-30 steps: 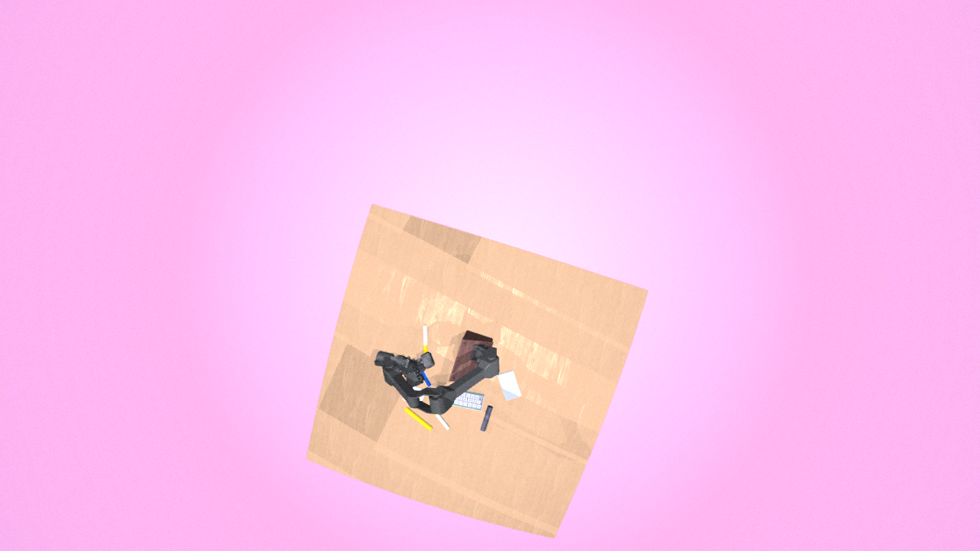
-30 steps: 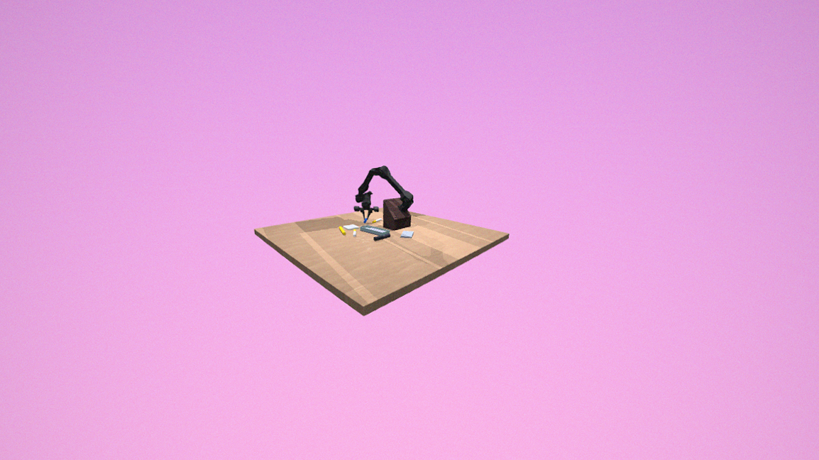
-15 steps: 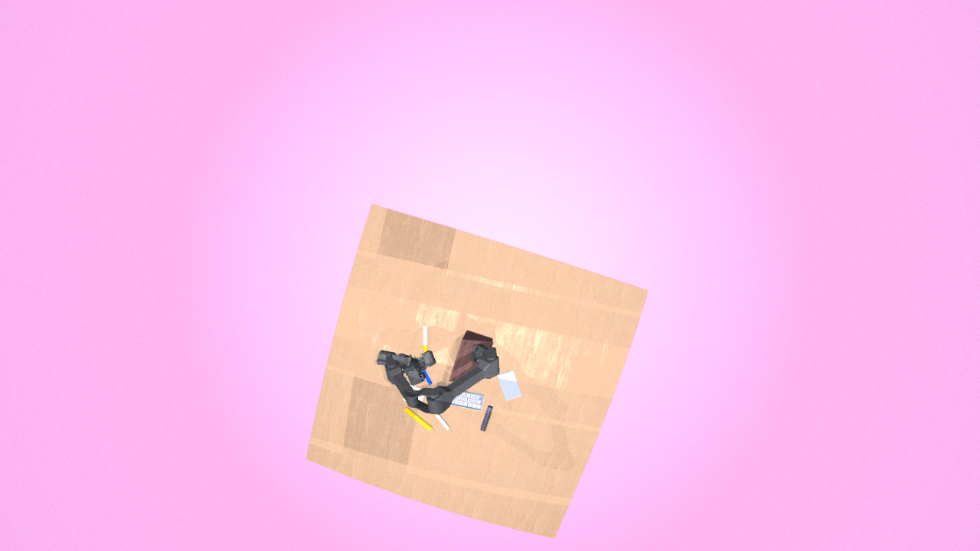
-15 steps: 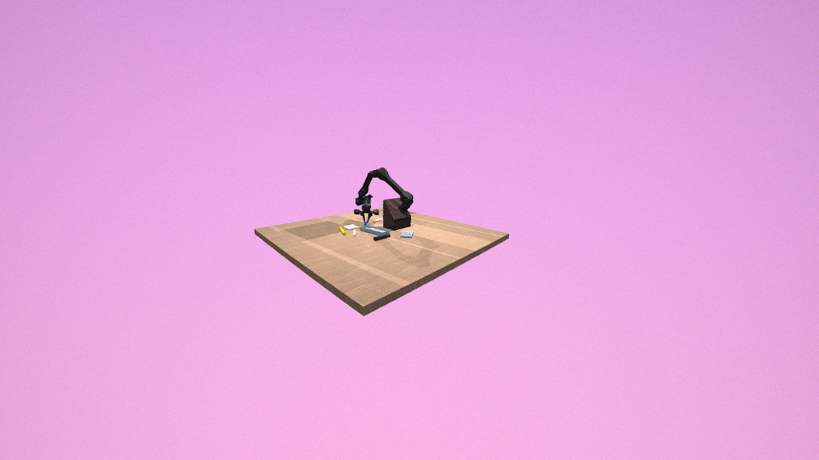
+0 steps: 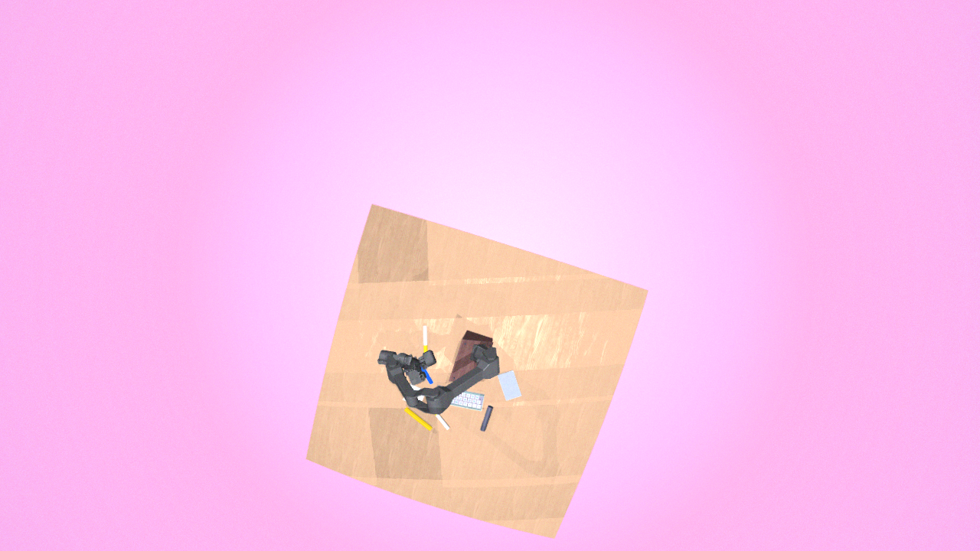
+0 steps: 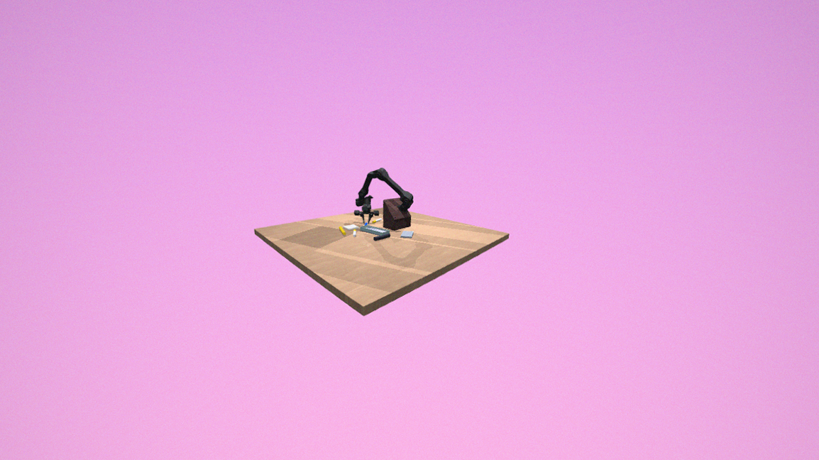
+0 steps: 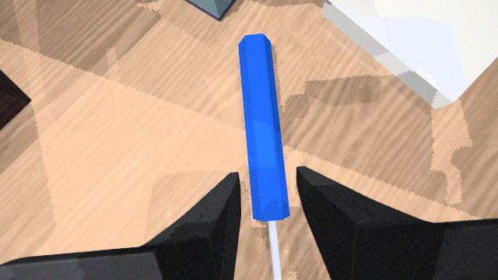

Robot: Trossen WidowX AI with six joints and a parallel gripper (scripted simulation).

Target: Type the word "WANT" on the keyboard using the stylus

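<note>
Now: gripper tip right at the blue stylus. From my gripper tip the other things lie so: white pad 13 cm ahead, 1 cm to the right; then dark pen 33 cm to the left, 15 cm ahead; then grey card 38 cm to the left, 3 cm behind.
</note>
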